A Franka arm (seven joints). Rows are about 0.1 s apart.
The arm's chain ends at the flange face. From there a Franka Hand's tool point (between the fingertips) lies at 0.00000 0.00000 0.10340 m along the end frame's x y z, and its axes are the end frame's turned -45 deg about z.
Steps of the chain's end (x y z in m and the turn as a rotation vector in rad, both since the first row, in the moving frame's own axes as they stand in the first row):
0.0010, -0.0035, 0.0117, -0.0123, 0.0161, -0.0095
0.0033, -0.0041, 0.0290, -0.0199, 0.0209, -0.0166
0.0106, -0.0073, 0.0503, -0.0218, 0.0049, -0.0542
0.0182, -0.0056, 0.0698, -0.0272, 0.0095, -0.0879
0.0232, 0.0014, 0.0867, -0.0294, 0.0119, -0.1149
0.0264, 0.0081, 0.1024, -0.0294, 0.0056, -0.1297
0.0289, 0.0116, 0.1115, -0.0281, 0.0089, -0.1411
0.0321, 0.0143, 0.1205, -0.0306, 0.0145, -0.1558
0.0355, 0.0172, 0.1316, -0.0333, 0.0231, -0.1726
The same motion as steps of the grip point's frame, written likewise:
0.0035, 0.0003, 0.0117, -0.0201, 0.0027, -0.0095
0.0053, 0.0024, 0.0290, -0.0288, 0.0007, -0.0166
0.0115, 0.0043, 0.0503, -0.0189, -0.0120, -0.0542
0.0157, 0.0116, 0.0698, -0.0260, -0.0125, -0.0879
0.0143, 0.0205, 0.0866, -0.0292, -0.0124, -0.1149
0.0114, 0.0271, 0.1024, -0.0247, -0.0168, -0.1297
0.0110, 0.0314, 0.1115, -0.0262, -0.0136, -0.1411
0.0117, 0.0362, 0.1204, -0.0319, -0.0114, -0.1558
0.0126, 0.0414, 0.1315, -0.0399, -0.0072, -0.1726

